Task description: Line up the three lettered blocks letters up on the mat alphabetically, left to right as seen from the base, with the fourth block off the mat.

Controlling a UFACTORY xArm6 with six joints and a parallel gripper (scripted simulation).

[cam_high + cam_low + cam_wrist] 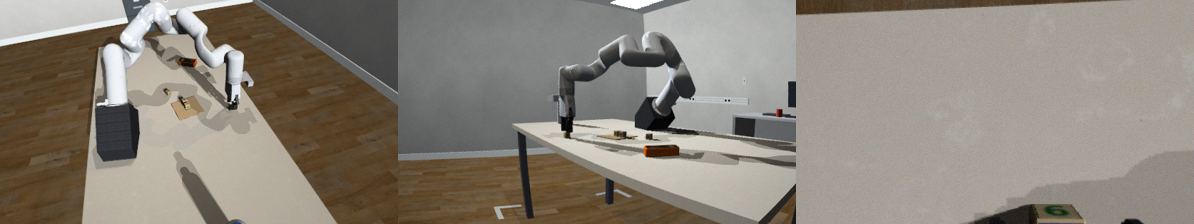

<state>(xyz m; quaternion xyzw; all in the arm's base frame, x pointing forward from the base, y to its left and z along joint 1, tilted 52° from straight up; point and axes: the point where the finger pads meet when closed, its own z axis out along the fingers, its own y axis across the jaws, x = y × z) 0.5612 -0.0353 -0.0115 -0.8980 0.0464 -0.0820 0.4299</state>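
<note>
My gripper is now 22 cm past the thin mat, 8 cm to the right of it and 4 cm above it. Round my hand: grey bottle (21 cm behind, 62 cm to the right, 5 cm above).
</note>
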